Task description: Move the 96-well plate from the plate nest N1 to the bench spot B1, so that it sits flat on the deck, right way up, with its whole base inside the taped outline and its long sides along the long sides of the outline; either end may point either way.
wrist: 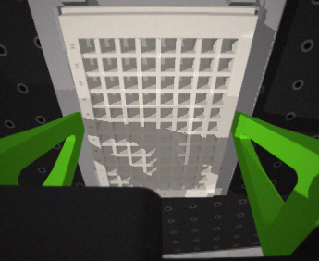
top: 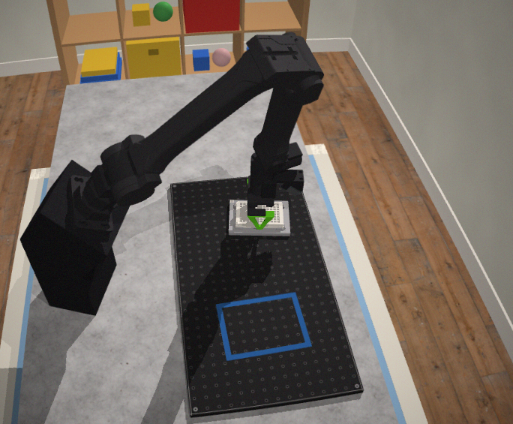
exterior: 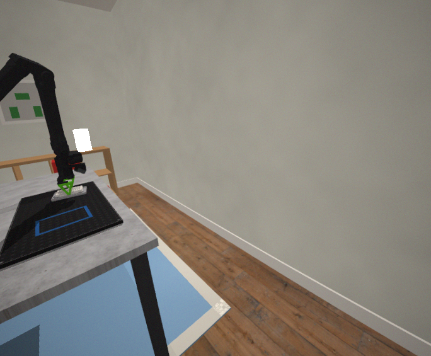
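The white 96-well plate is right at my hand. The rest, counted from my hand: grey plate nest 20 mm below.
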